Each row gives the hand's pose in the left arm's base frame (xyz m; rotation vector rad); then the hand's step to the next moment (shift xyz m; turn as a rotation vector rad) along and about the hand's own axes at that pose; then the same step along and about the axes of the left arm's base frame.
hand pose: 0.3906 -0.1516 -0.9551 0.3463 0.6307 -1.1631
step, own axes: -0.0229 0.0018 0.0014 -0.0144 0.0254 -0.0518
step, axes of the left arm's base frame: -0.0037 0.0168 0.0153 0.0054 0.0492 -0.0330
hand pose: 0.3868 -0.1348 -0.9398 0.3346 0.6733 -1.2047
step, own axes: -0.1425 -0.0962 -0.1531 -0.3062 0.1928 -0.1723
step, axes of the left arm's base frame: -0.1637 0.1612 -0.0151 0.0681 0.3926 0.0433
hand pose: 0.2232 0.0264 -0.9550 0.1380 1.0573 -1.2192
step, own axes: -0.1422 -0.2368 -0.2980 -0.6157 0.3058 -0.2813
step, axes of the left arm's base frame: -0.3602 0.1833 0.0416 0.1087 0.7176 0.1578
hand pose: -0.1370 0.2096 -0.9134 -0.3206 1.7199 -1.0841
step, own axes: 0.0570 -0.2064 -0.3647 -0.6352 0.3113 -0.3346
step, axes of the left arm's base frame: -0.3945 0.0331 0.1488 0.0729 0.7606 0.1688
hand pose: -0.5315 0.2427 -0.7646 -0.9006 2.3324 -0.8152
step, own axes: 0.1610 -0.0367 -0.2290 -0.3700 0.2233 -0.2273
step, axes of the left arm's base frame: -0.2347 -0.0586 0.1456 0.0044 0.4795 0.0921
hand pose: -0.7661 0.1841 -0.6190 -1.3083 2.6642 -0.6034
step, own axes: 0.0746 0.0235 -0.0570 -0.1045 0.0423 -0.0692
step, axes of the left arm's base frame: -0.0791 -0.0281 0.0482 0.0151 0.1255 0.0389
